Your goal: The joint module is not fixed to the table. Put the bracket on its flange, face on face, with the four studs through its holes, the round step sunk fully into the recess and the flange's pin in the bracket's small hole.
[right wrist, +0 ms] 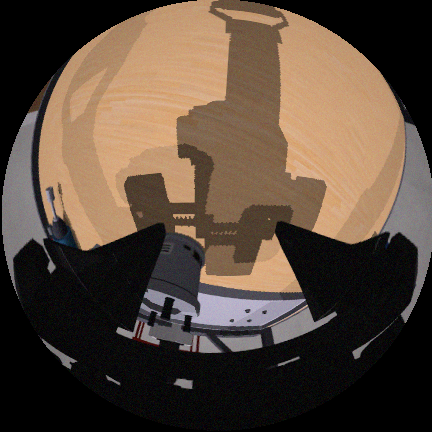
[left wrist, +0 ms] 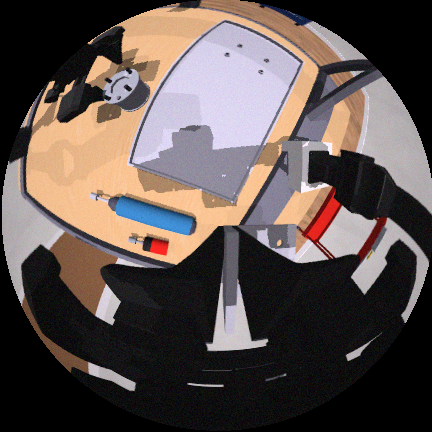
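Where they show: left gripper, fingertip midpoint: (left wrist: 226, 230); right gripper, fingertip midpoint: (right wrist: 221, 227); left arm's base, origin of the base link: (right wrist: 169, 341) (left wrist: 318, 165).
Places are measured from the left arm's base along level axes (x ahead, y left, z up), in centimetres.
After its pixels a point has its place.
The joint module (left wrist: 135, 97) {x 30.1, y -17.1, z -2.7 cm} (right wrist: 177, 265) {x 33.5, y -21.7, z -2.8 cm} stands on the table with its pale flange (left wrist: 120, 89) and four black studs facing up. The bracket (left wrist: 287, 232) {x 16.7, y 2.6, z 10.7 cm} is grey; one plate of it with a small hole shows right of the left fingertips, another runs edge-on between the fingers. My left gripper (left wrist: 226, 230) {x 22.2, y 0.8, z 10.2 cm} is shut on the bracket and holds it above the table, well apart from the module. My right gripper (right wrist: 221, 227) {x 34.7, y -25.6, z -4.7 cm} is open and empty; in its view the module stands beside and partly behind the left finger. The bracket's recess and the flange's pin cannot be made out.
A pale panel (left wrist: 250, 90) {x 10.5, y -15.7, z -5.8 cm} (right wrist: 225, 310) {x 14.5, y -21.0, z -5.8 cm} with four small holes lies beside the module. A blue cylinder (left wrist: 155, 216) {x 32.9, y 3.6, z -2.4 cm} and a small red-and-black cylinder (left wrist: 159, 246) {x 36.0, y 11.2, z -3.3 cm} lie near the table edge. A white-and-grey block (left wrist: 297, 167) {x 5.0, y 0.1, z -1.2 cm} with black parts and a red frame (left wrist: 322, 215) are at the right.
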